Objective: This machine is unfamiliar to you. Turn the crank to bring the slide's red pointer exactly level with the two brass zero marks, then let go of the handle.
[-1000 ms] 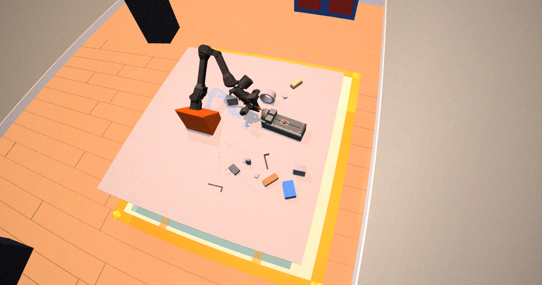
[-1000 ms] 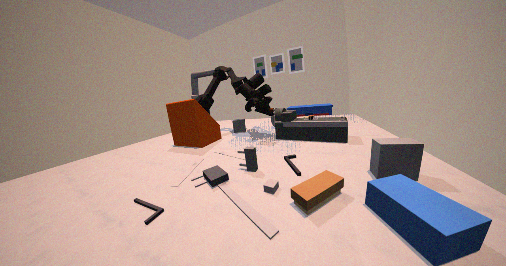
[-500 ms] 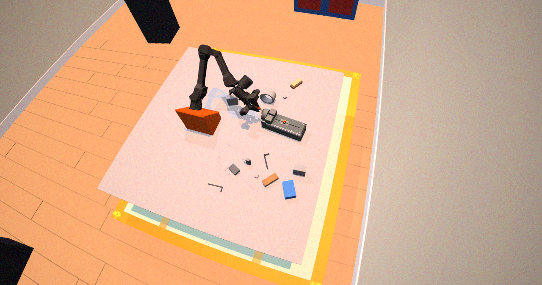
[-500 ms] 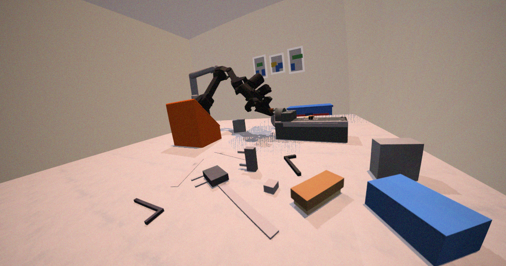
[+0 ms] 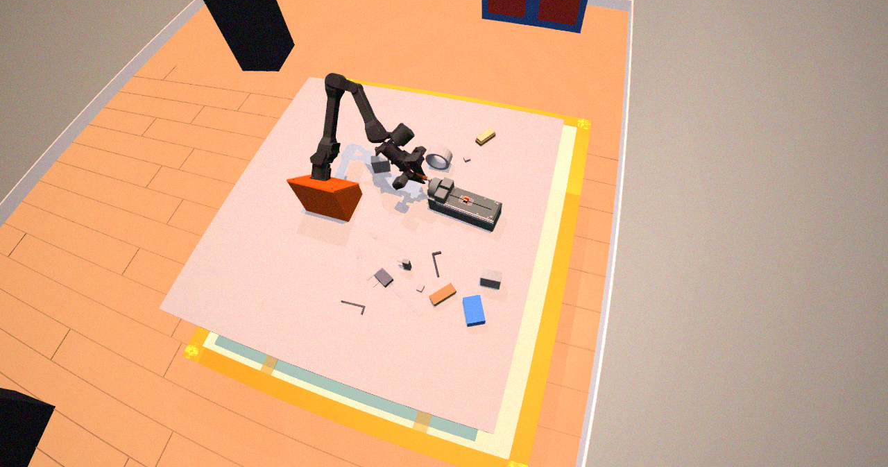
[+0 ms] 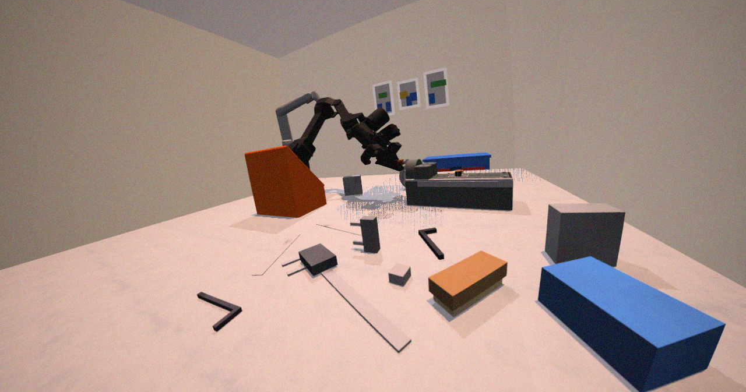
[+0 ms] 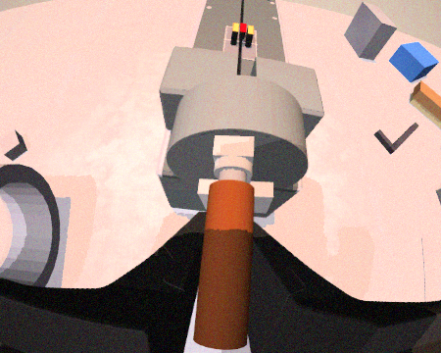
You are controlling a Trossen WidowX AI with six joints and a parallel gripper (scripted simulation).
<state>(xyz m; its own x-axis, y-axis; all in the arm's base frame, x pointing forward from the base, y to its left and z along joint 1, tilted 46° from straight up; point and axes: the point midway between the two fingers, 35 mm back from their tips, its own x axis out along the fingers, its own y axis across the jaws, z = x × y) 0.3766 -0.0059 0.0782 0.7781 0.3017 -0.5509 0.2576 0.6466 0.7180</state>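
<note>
The crank handle lies 20 mm behind my gripper tip and 20 mm above it. From my gripper tip the other things lie so: red pointer (160 mm ahead, 50 mm to the right, 10 mm below); then blue block (440 mm to the right, 240 mm ahead, 80 mm below).
</note>
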